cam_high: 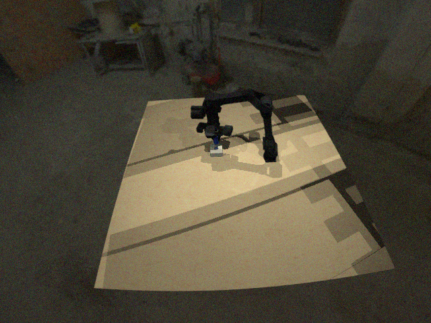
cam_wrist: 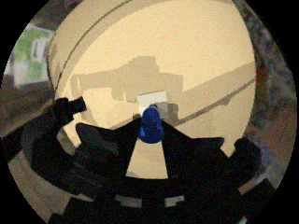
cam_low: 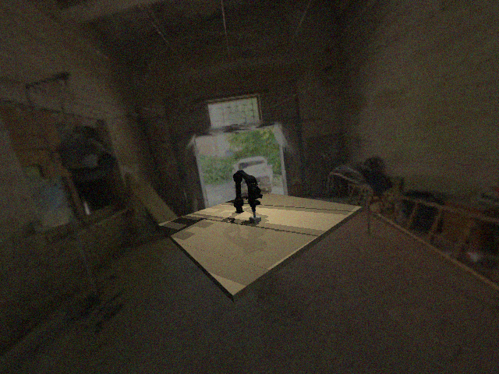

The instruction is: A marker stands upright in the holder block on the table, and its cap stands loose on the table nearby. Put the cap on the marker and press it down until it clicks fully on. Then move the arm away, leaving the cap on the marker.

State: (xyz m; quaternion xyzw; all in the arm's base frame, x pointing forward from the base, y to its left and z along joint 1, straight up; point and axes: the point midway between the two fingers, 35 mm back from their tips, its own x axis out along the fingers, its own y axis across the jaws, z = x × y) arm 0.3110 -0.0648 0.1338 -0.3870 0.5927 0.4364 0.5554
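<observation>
My gripper tip is 8 cm above the pale holder block. From my gripper tip the other things lie so: blue cap (1 cm above).
</observation>
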